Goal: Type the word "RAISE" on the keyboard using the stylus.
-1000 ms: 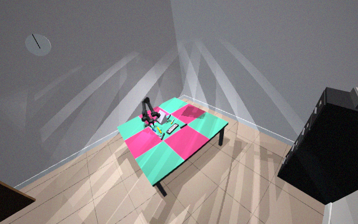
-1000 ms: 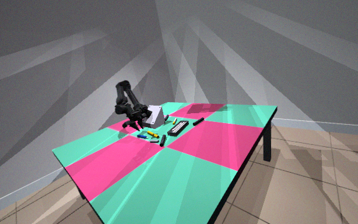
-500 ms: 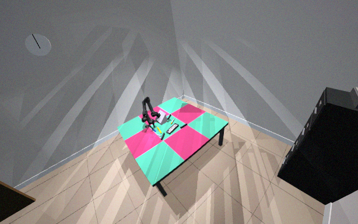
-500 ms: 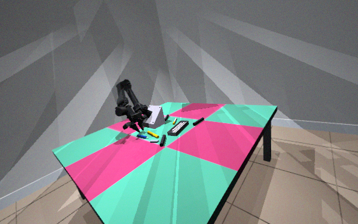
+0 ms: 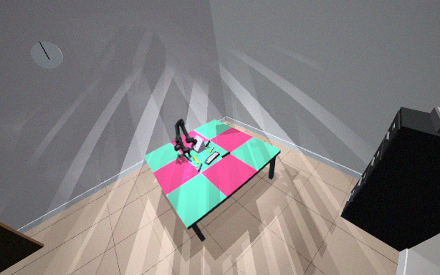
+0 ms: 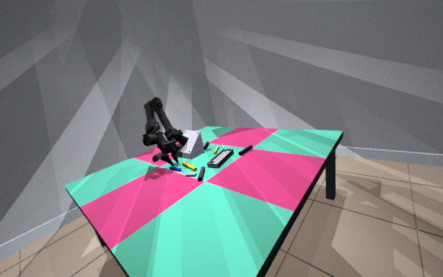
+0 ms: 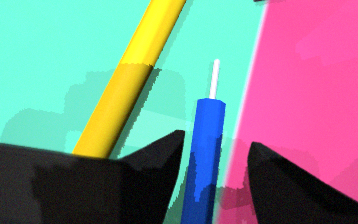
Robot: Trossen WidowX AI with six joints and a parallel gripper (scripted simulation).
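Now: gripper tip 3 cm above the blue stylus, 1 cm to the right of it and 1 cm short of it. Also, from my gripper tip: yellow marker: 6 cm to the left, 4 cm ahead, 3 cm below; white stylus: 31 cm to the left, 3 cm below; grey piece: 13 cm ahead, 4 cm below, 1 cm to the left.
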